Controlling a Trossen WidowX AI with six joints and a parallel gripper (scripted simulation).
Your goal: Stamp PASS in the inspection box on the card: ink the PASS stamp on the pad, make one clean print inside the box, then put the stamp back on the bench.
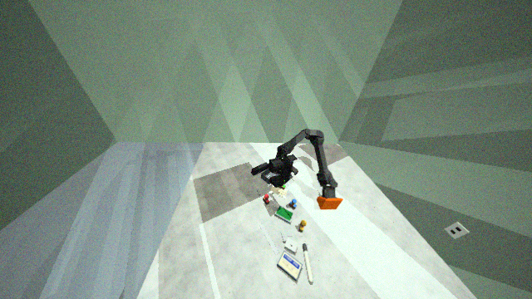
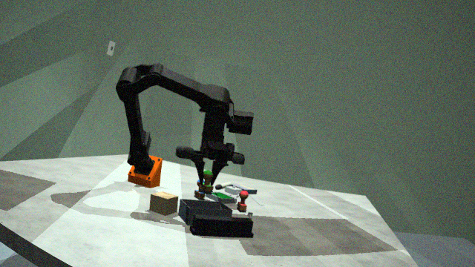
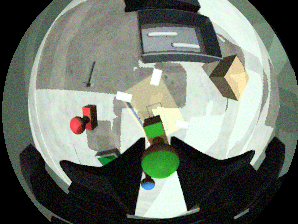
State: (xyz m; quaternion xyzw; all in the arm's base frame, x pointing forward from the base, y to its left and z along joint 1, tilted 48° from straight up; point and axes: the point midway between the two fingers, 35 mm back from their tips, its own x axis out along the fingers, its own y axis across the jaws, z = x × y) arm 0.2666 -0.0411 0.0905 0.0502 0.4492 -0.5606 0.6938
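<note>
Now: gripper tip 7 cm above the card, 1 cm to the left of it and 1 cm short of it. The rest, counted from my gripper tip: green-knobbed stamp (right at my gripper tip); then blue-knobbed stamp (10 cm to the left, 5 cm below, 5 cm behind); then red-knobbed stamp (10 cm ahead, 6 cm to the left, 5 cm below).
</note>
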